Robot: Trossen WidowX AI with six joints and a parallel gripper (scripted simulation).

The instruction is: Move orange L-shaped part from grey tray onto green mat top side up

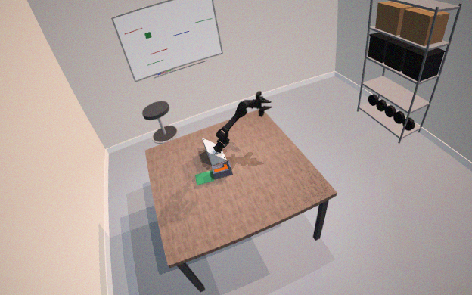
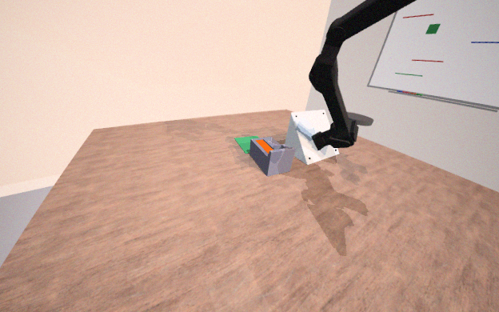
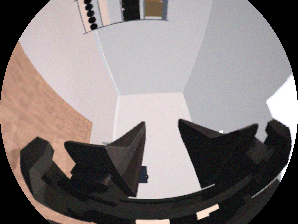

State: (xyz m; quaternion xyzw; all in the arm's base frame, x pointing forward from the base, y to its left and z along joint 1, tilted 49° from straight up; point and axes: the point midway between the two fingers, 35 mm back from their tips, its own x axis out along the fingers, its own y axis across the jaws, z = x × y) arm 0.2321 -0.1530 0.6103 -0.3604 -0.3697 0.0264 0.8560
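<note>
My gripper tip is now 11 cm past the orange L-shaped part, 43 cm to the left of it and 49 cm above it. The rest, counted from my gripper tip: green mat (16 cm behind, 59 cm to the right, 55 cm below).
</note>
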